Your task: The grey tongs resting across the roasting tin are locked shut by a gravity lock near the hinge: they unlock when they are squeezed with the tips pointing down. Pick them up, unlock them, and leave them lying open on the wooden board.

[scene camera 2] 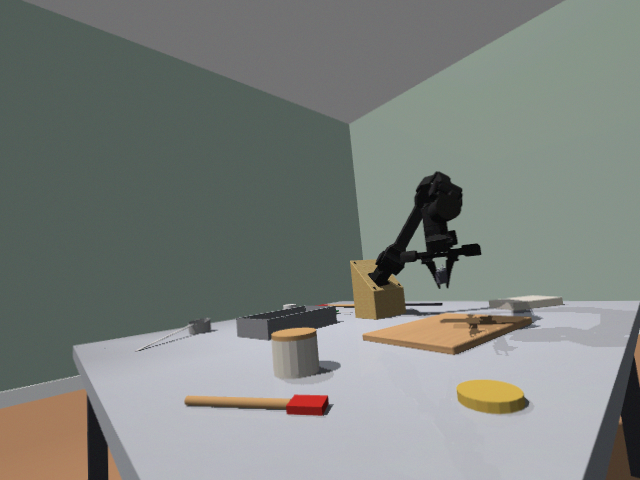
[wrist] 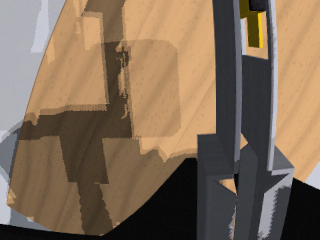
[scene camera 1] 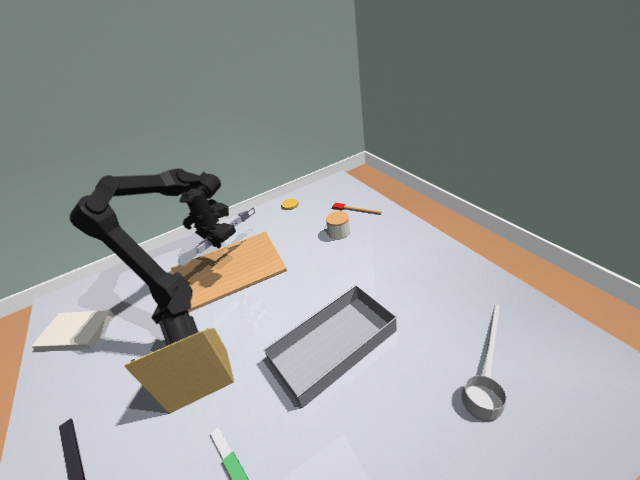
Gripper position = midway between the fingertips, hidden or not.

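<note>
Gripper at (scene camera 1: 217,247), (scene camera 2: 443,288) and (wrist: 215,167). Saucepan (scene camera 1: 484,397). Lidded canister (scene camera 2: 294,351), out of frame in the wrist view. Yellow disc (scene camera 2: 502,398), out of frame in the wrist view.
</note>
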